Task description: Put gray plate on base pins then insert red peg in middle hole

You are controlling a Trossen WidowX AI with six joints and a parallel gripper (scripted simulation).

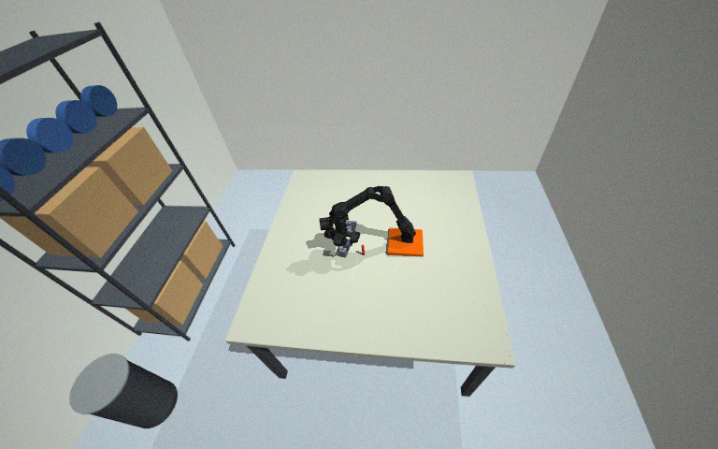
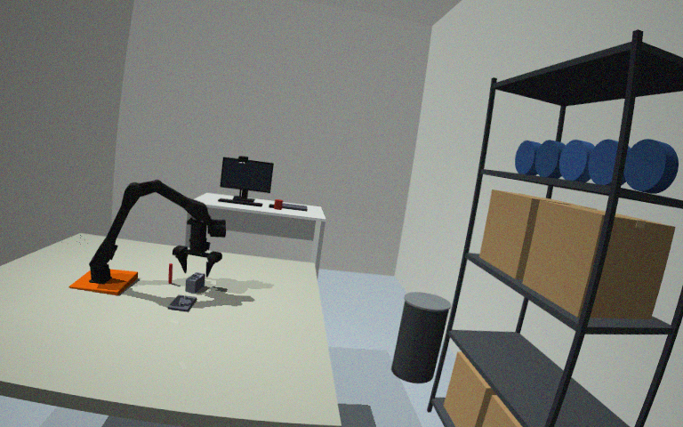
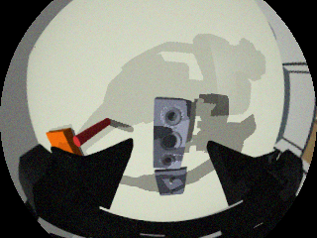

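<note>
Now: gripper tip 20 mm above the gray plate. Round my gripper tip: red peg 110 mm behind, 20 mm to the left, 20 mm below; dark base 160 mm to the right, 50 mm below.
</note>
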